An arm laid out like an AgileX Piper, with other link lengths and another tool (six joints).
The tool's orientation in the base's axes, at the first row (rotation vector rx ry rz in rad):
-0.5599, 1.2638, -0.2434
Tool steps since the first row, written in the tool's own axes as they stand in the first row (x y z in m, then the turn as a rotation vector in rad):
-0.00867, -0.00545, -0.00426, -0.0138, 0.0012, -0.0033
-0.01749, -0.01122, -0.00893, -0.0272, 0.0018, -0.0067
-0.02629, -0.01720, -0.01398, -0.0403, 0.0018, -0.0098
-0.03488, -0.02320, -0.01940, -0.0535, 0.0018, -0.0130
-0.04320, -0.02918, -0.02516, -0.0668, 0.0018, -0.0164
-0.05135, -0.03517, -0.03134, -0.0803, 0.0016, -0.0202
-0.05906, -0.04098, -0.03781, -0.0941, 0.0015, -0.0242
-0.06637, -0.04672, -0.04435, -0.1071, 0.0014, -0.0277
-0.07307, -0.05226, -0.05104, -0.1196, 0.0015, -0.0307
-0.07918, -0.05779, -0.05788, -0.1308, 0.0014, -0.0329
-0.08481, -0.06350, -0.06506, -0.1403, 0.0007, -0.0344
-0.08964, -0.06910, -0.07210, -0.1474, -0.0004, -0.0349
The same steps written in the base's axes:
-0.00592, -0.00163, 0.00924, -0.0074, 0.0066, 0.0102
-0.01223, -0.00357, 0.01868, -0.0147, 0.0125, 0.0204
-0.01887, -0.00580, 0.02815, -0.0216, 0.0179, 0.0306
-0.02580, -0.00824, 0.03739, -0.0285, 0.0233, 0.0410
-0.03296, -0.01088, 0.04632, -0.0357, 0.0286, 0.0514
-0.04048, -0.01372, 0.05504, -0.0433, 0.0338, 0.0620
-0.04815, -0.01669, 0.06324, -0.0512, 0.0392, 0.0727
-0.05579, -0.01980, 0.07106, -0.0584, 0.0443, 0.0829
-0.06341, -0.02308, 0.07825, -0.0650, 0.0494, 0.0926
-0.07099, -0.02666, 0.08490, -0.0704, 0.0540, 0.1016
-0.07873, -0.03071, 0.09119, -0.0746, 0.0575, 0.1095
-0.08611, -0.03501, 0.09678, -0.0770, 0.0598, 0.1159

